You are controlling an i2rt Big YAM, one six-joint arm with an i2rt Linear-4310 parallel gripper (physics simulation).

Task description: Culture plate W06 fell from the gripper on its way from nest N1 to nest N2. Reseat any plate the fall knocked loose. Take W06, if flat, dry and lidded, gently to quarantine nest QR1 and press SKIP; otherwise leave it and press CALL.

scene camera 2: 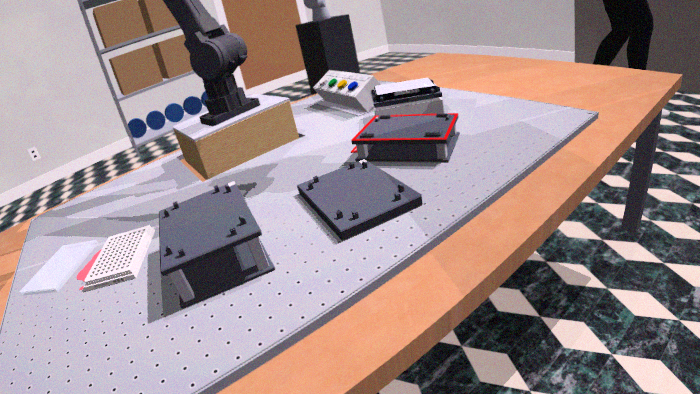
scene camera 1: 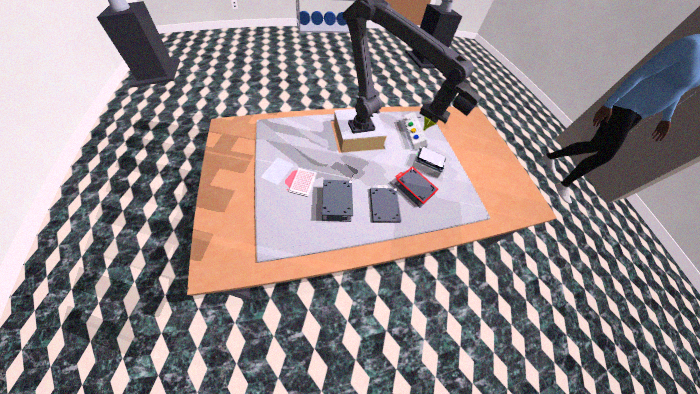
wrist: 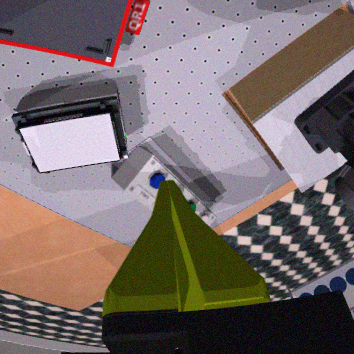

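Seen in the pictures: gripper, fingertip midpoint: [scene camera 1: 424, 129] [wrist: 166, 188]; arm's base, link origin: [scene camera 2: 230, 114] [scene camera 1: 361, 126] [wrist: 334, 110].
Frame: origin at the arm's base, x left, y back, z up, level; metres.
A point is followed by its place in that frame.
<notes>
A white well plate [scene camera 1: 302, 182] {x -0.338, y -0.220, z -0.073 m} [scene camera 2: 120, 254] {x -0.333, y -0.224, z -0.073 m} lies on the mat at the left, unlidded, over a pink-red patch [scene camera 1: 290, 178] {x -0.385, y -0.179, z -0.084 m} [scene camera 2: 89, 266] {x -0.387, y -0.179, z -0.085 m}. A clear flat lid [scene camera 1: 276, 170] {x -0.440, y -0.125, z -0.079 m} [scene camera 2: 59, 267] {x -0.436, y -0.137, z -0.079 m} lies beside it. A tall dark nest [scene camera 1: 337, 197] {x -0.219, y -0.353, z -0.028 m} [scene camera 2: 207, 225] {x -0.219, y -0.372, z -0.028 m}, a low dark nest [scene camera 1: 385, 204] {x -0.017, y -0.410, z -0.071 m} [scene camera 2: 357, 197] {x -0.029, y -0.429, z -0.071 m} and the red-rimmed nest QR1 [scene camera 1: 418, 184] {x 0.164, y -0.360, z -0.047 m} [scene camera 2: 410, 127] {x 0.159, y -0.369, z -0.047 m} [wrist: 65, 25] {x 0.176, y -0.333, z -0.047 m} have bare tops. The button box [scene camera 1: 421, 143] {x 0.293, y -0.135, z -0.033 m} [scene camera 2: 364, 99] {x 0.273, y -0.132, z -0.051 m} [wrist: 128, 171] {x 0.298, y -0.136, z -0.036 m} has green, yellow and blue buttons. My gripper [scene camera 1: 425, 129] {x 0.138, y -0.259, z 0.194 m} [wrist: 166, 188] {x 0.138, y -0.259, z 0.194 m} is shut and empty, above the box; in the wrist view its tip overlaps the box beside the blue button [wrist: 157, 180] {x 0.273, y -0.098, z -0.017 m} and hides the yellow one.
A black-framed unit with a white top [scene camera 1: 431, 158] {x 0.283, y -0.250, z -0.018 m} [scene camera 2: 406, 89] {x 0.273, y -0.267, z -0.018 m} [wrist: 72, 142] {x 0.290, y -0.242, z -0.017 m} stands between QR1 and the button box. The arm's wooden base block [scene camera 1: 364, 144] {x -0.002, y -0.077, z -0.050 m} [scene camera 2: 250, 140] {x -0.005, y -0.077, z -0.051 m} [wrist: 290, 65] {x 0.011, y -0.078, z -0.050 m} is at the back of the mat. A person [scene camera 1: 625, 95] [scene camera 2: 635, 25] stands beyond the table's right side.
</notes>
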